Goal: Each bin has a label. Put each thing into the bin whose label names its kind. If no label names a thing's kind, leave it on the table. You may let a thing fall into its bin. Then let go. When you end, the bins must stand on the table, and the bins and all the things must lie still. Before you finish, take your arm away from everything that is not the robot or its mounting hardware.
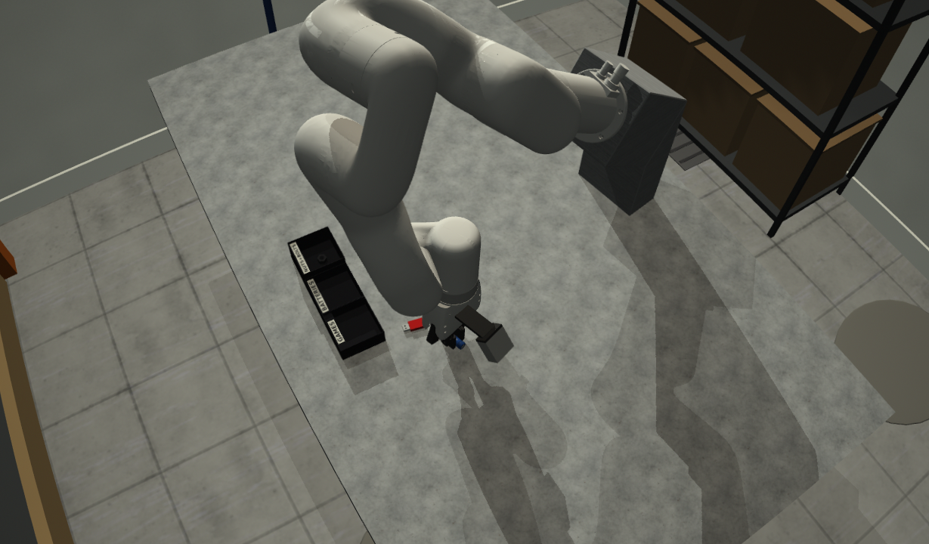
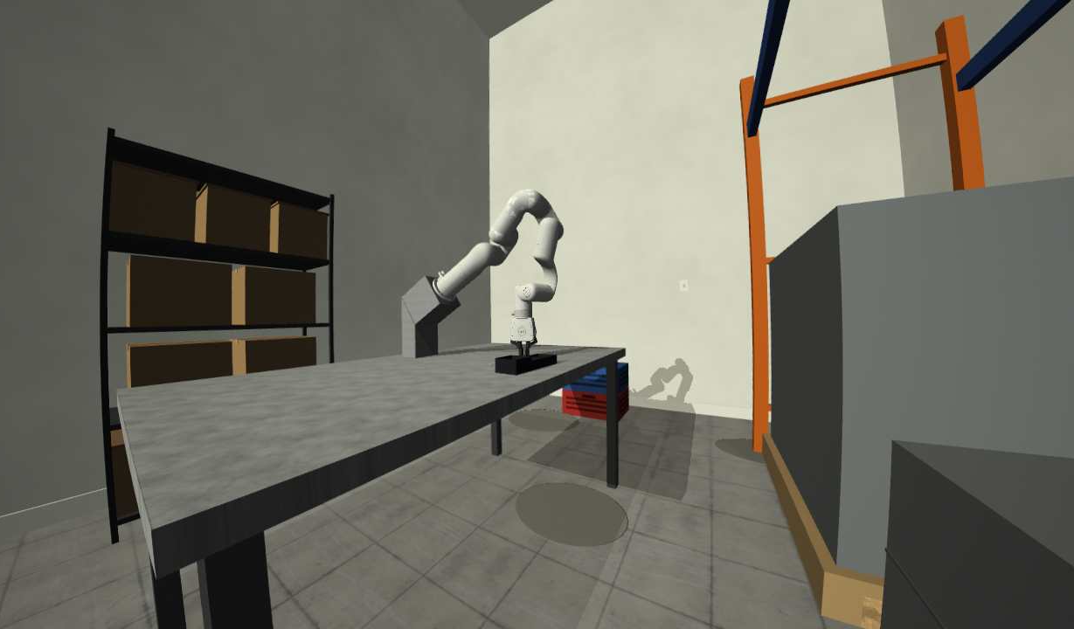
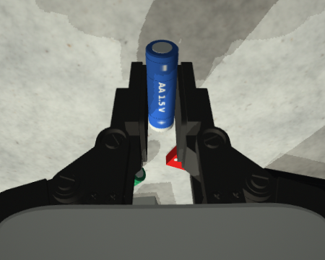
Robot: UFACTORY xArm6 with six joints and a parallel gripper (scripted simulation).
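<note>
Now: hand 15 cm short of the black three-compartment bin and 17 cm to the left of it. From my hand the other things lie so: blue battery (2 cm below); then red USB stick (5 cm ahead, 6 cm to the right, 2 cm below); then green battery (10 cm to the right, 2 cm below).
</note>
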